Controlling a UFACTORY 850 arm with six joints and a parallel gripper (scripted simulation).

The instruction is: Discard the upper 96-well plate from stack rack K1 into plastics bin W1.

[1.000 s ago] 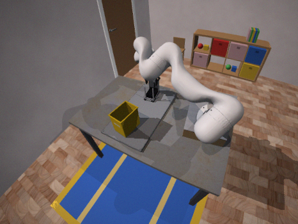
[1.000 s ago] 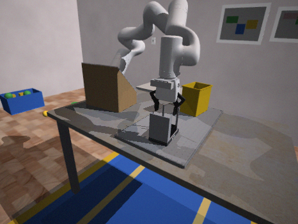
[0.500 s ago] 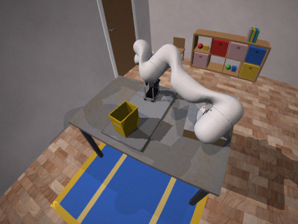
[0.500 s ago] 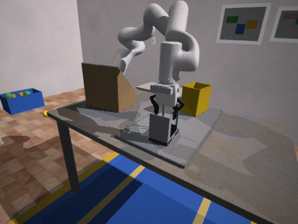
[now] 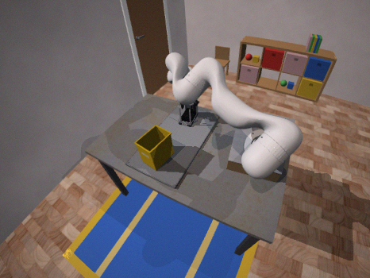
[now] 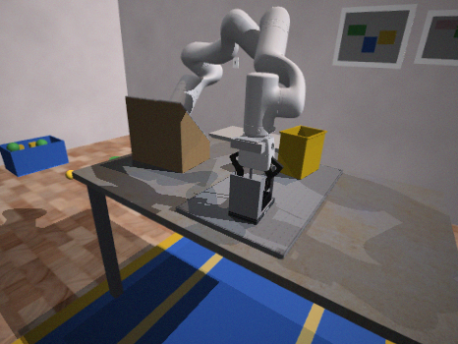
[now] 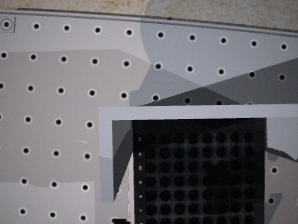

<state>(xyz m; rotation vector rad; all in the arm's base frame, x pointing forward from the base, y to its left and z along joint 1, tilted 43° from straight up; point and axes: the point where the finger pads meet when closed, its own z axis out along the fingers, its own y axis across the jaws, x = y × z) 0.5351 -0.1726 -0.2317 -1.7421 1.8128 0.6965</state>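
My gripper is now 6 cm above the black 96-well plate. The rest, counted from my hand: yellow plastics bin 42 cm to the left, 6 cm ahead, 1 cm below.
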